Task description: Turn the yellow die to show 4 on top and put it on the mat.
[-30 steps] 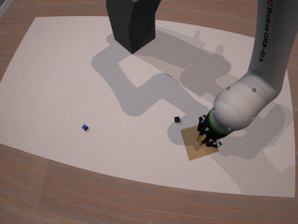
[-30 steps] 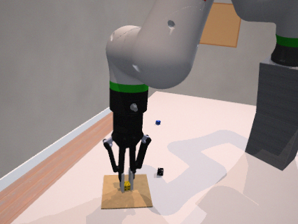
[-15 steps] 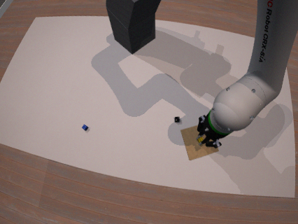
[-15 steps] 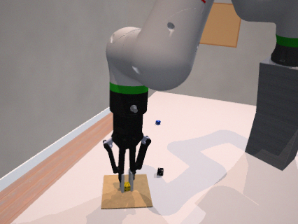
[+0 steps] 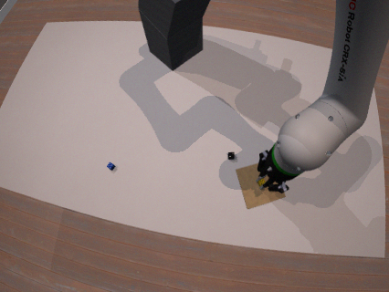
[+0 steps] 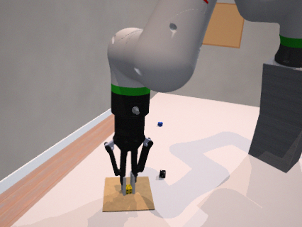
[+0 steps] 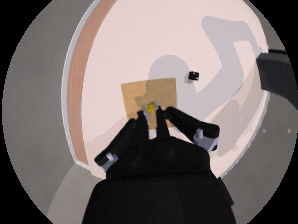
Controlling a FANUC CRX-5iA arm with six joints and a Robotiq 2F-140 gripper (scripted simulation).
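Now: hand 20 mm above the yellow die. From my hand the other things lie so: black die: 120 mm to the right, 70 mm behind, 30 mm below; blue die: 510 mm to the right, 70 mm ahead, 30 mm below; brown mat: 40 mm below.
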